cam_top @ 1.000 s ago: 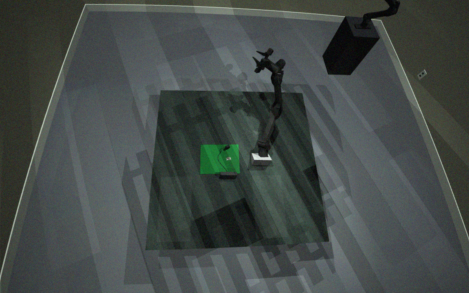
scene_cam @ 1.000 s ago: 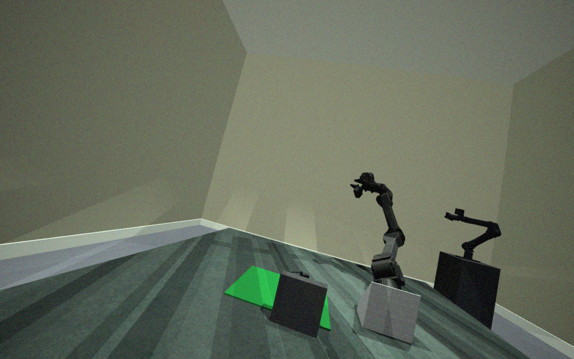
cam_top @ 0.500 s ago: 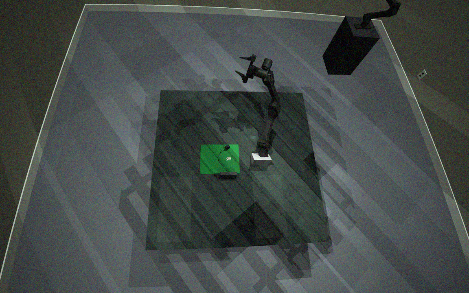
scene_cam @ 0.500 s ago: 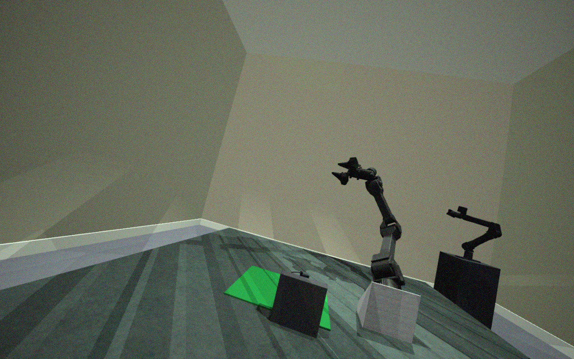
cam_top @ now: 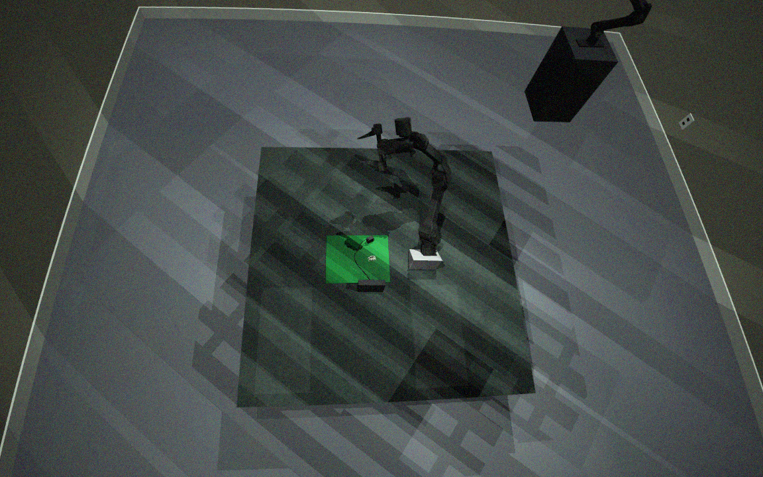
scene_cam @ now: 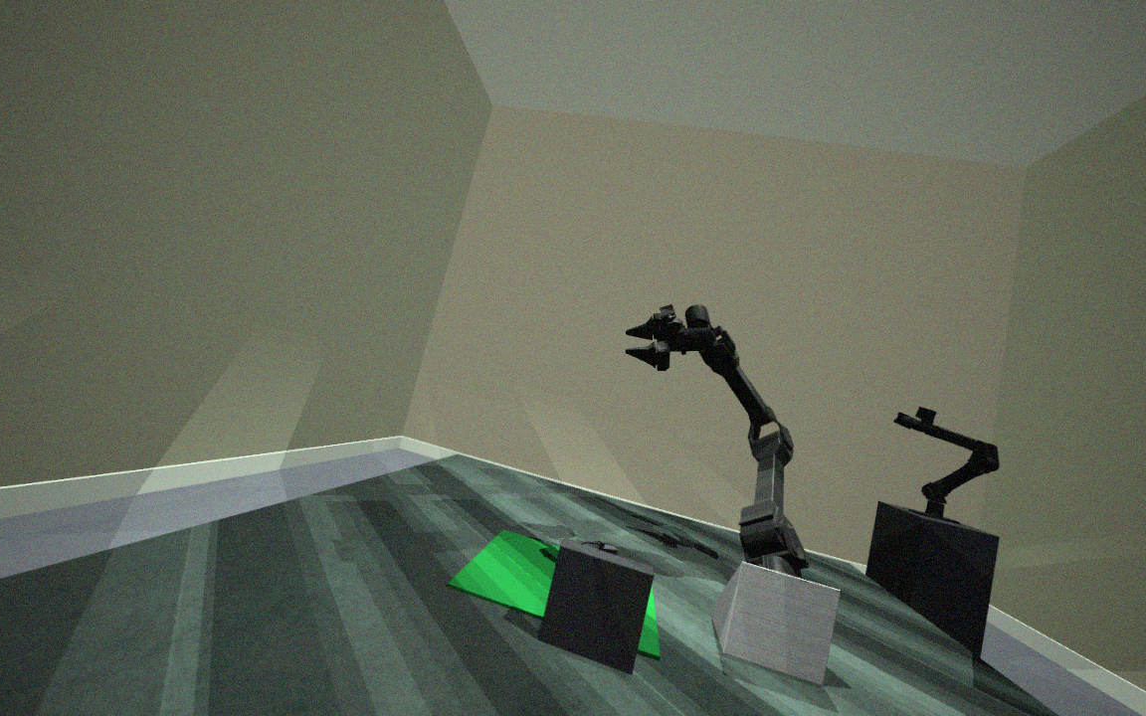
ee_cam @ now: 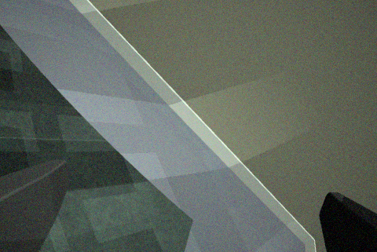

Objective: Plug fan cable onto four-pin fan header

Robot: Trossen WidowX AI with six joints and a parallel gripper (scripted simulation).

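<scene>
My gripper tip is 6 cm past the dark plug, 20 cm to the right of it and 44 cm above it. From my gripper tip the other things lie so: grey four-pin header (6 cm behind, 30 cm to the left, 46 cm below); green board (29 cm to the left, 48 cm below); black cable (4 cm behind, 22 cm to the left, 43 cm below).
</scene>
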